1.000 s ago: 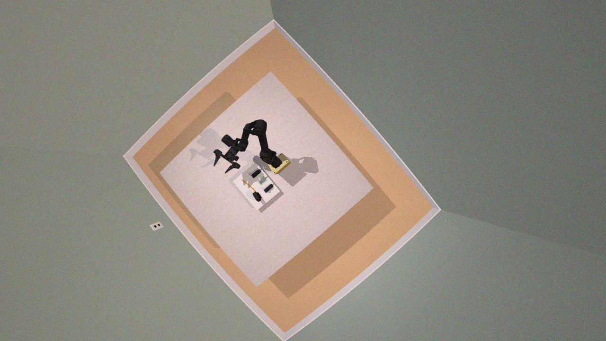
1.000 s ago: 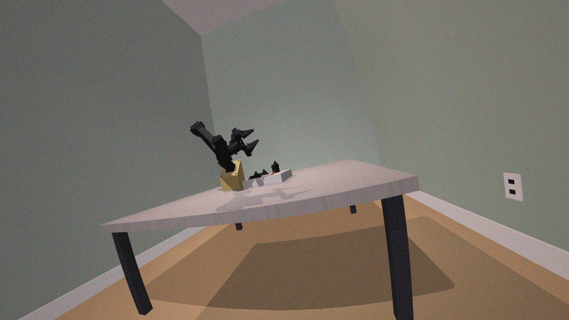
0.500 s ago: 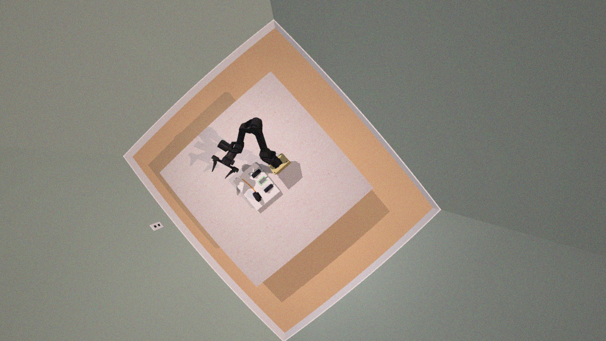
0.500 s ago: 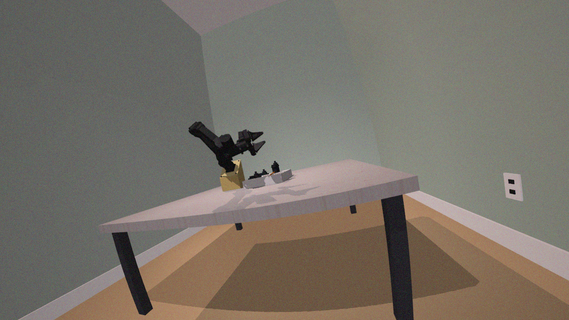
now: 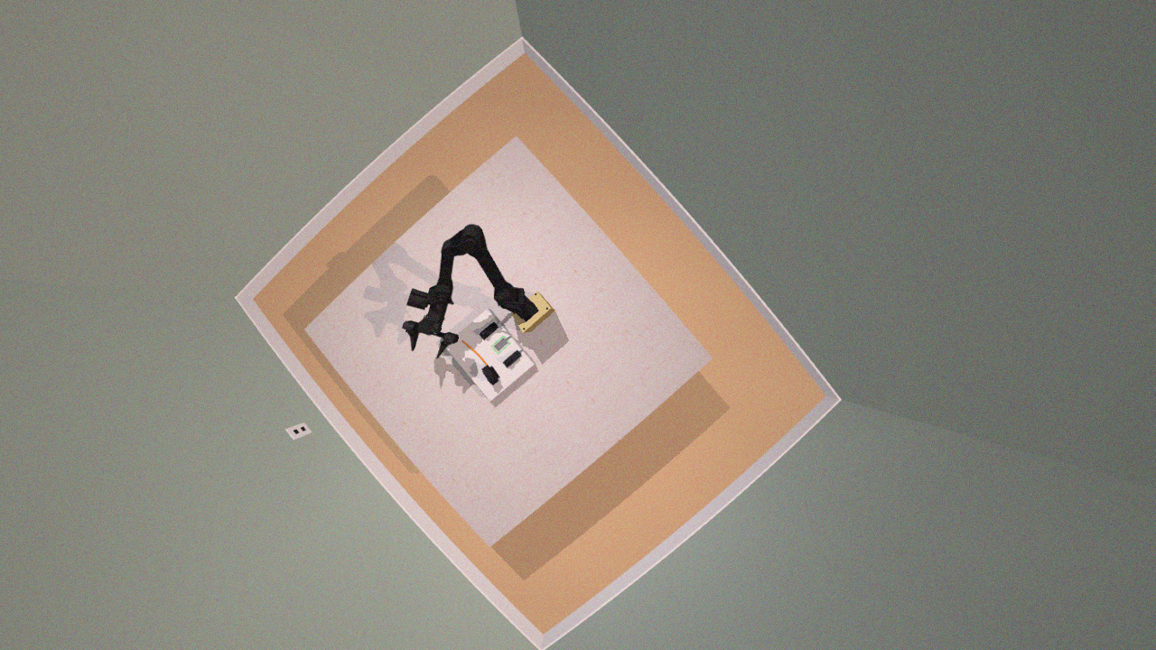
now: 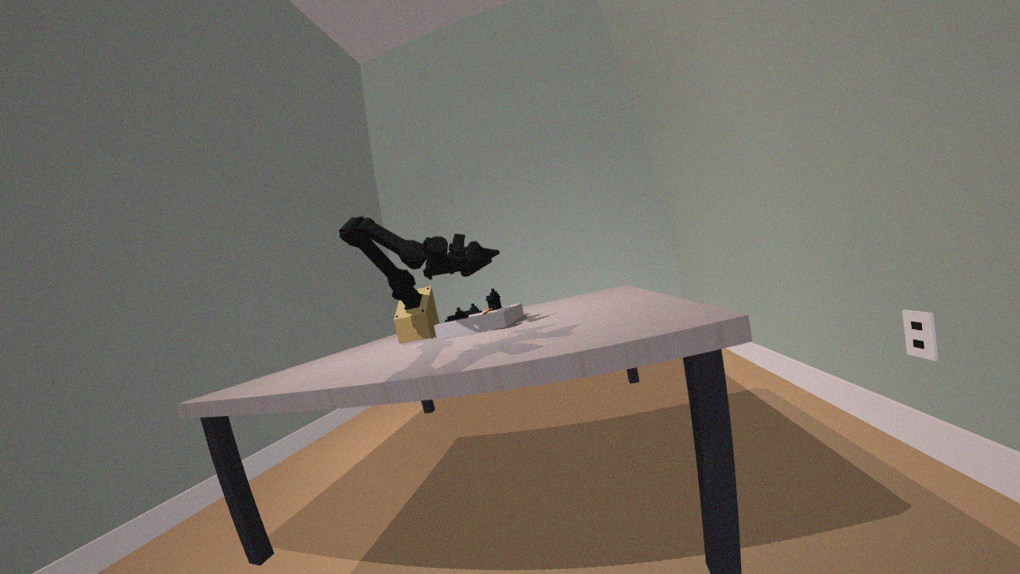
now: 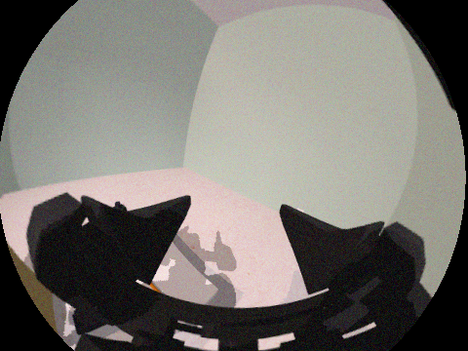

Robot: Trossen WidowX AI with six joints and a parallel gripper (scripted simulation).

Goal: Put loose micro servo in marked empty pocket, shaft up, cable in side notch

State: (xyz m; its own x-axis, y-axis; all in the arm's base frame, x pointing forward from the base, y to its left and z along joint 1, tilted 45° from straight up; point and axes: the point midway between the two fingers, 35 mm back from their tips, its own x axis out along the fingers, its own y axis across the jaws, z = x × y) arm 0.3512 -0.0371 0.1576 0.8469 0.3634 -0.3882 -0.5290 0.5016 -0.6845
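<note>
My gripper tip is 90 mm past the white deck, 130 mm to the right of it and 200 mm above it.
</note>
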